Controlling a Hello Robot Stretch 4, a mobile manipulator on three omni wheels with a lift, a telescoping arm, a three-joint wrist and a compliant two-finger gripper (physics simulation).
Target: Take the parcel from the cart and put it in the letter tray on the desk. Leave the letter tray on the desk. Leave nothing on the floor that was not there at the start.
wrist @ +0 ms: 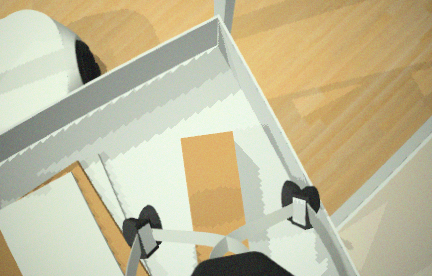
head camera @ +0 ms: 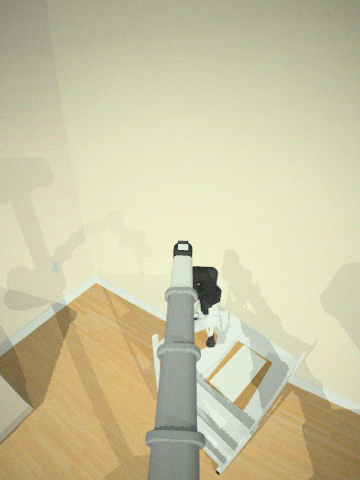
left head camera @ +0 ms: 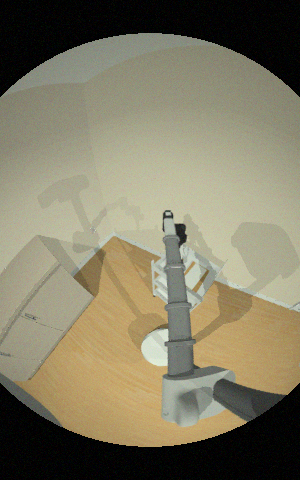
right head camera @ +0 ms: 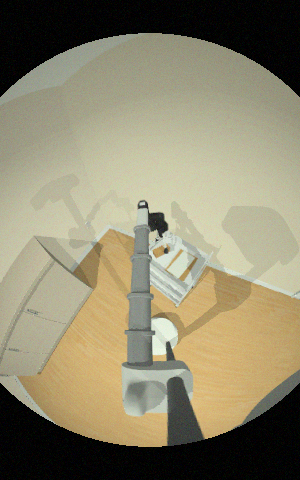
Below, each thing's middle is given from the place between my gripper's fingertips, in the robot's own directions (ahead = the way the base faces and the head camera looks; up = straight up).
I see the parcel (wrist: 210, 163) 10 mm behind my hand and 40 mm below it.
